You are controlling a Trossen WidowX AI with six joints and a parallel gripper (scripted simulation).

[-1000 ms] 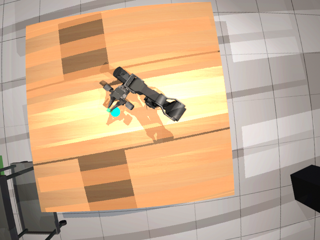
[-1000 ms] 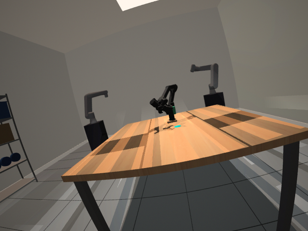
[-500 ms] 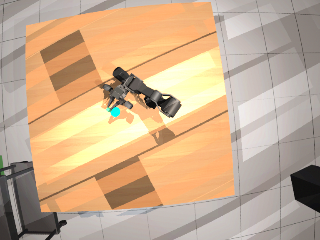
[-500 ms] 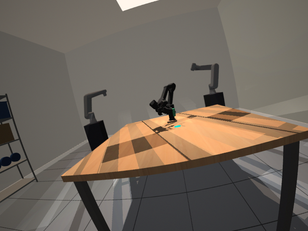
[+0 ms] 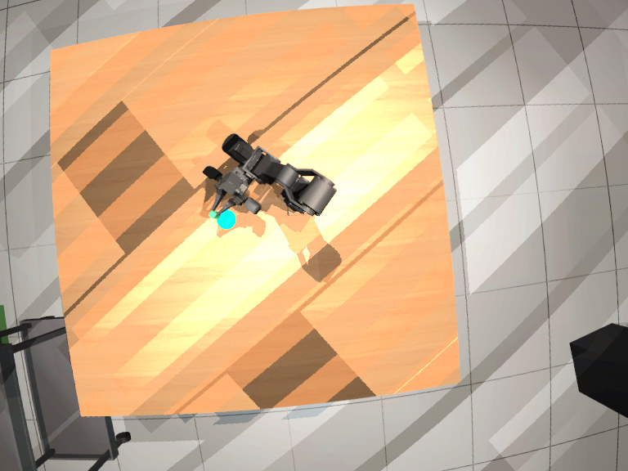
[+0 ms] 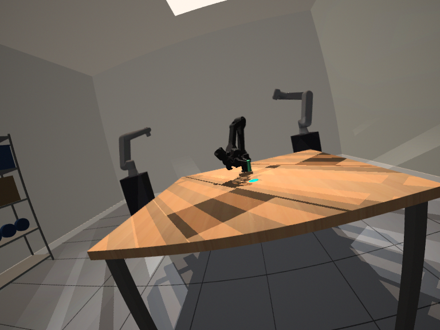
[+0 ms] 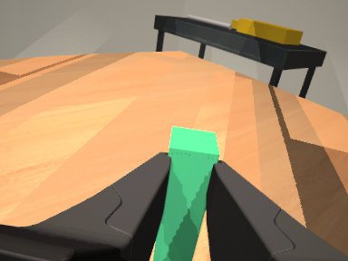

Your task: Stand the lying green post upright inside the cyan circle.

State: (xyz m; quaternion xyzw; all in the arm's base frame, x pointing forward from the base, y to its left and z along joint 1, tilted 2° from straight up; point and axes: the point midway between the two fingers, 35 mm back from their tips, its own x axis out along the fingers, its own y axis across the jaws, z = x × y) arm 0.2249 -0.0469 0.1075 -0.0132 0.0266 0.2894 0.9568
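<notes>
The cyan circle is 12 cm below my gripper tip, 1 cm to the left of it and 1 cm behind it. Also, from my gripper tip: green post: 2 cm below.
</notes>
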